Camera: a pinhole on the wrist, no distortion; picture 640 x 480 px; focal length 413.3 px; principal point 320.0 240.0 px. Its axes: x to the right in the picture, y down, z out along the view. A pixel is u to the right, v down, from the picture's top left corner.
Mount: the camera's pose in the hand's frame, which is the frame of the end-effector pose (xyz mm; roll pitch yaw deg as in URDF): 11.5 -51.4 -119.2 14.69 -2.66 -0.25
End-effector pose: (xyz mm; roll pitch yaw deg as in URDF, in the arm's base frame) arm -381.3 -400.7 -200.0 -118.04 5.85 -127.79
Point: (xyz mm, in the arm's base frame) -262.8 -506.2 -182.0
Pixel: 335 281
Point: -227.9 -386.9 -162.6
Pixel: 105 297
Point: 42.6 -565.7 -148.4
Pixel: 224 195
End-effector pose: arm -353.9 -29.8 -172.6 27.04 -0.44 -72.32
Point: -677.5 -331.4 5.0
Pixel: 489 154
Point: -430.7 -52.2 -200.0
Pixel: 297 246
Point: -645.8 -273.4 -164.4
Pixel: 500 19
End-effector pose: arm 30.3 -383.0 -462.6 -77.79 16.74 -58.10
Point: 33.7 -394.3 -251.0
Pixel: 207 19
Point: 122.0 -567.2 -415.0
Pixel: outside the picture
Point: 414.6 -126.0 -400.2
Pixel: 307 423
